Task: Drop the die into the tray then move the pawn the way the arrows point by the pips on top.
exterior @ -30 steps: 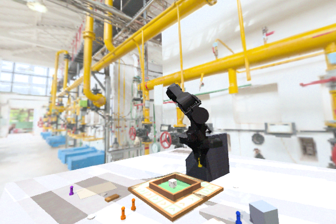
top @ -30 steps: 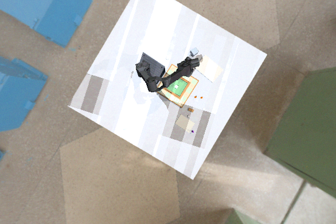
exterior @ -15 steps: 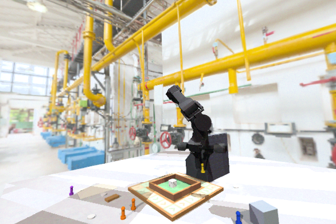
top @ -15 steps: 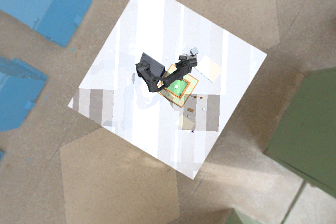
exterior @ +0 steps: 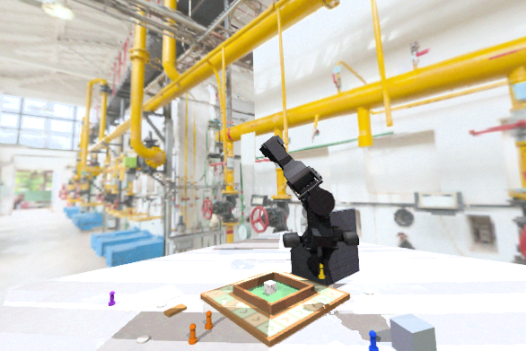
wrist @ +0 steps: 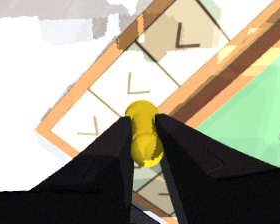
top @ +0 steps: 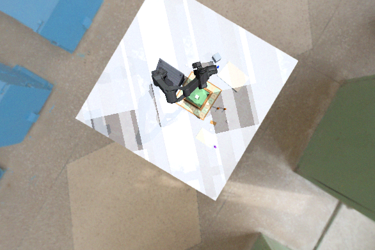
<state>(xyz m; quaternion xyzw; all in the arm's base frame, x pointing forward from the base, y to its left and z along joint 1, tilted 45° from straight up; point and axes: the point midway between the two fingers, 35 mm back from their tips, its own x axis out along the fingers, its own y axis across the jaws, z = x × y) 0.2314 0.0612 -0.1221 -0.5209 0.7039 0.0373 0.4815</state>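
My gripper tip is 120 mm to the left of the white die, 70 mm short of it and 50 mm above it. Also, from my gripper tip: yellow pawn 10 mm above; grey cube 220 mm to the left, 50 mm below, 30 mm ahead; blue pawn 170 mm to the left, 70 mm ahead, 60 mm below.
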